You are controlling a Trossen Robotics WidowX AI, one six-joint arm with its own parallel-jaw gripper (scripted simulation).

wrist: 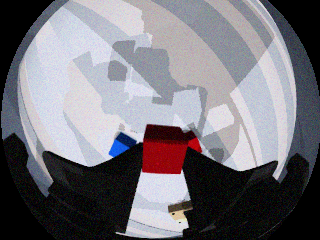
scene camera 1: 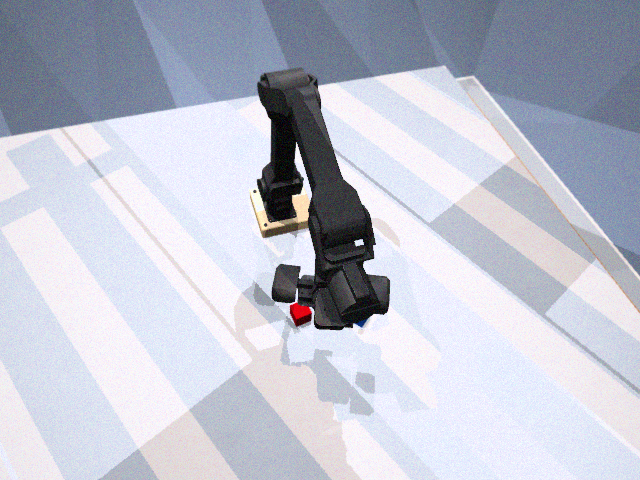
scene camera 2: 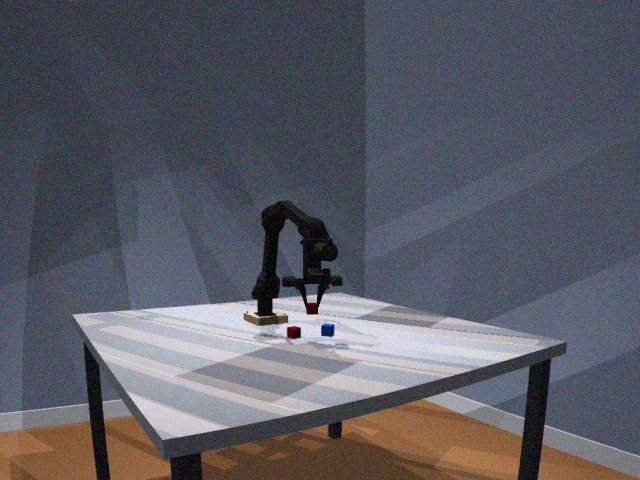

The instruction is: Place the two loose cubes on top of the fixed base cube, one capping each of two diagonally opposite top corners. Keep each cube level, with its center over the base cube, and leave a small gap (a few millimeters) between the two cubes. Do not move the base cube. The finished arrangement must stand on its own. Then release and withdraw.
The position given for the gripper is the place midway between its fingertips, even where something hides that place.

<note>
The gripper [scene camera 1: 328, 312] holds a red cube [wrist: 165, 146].
The gripper is seen too in the wrist view [wrist: 163, 148] and in scene camera 2 [scene camera 2: 312, 307].
</note>
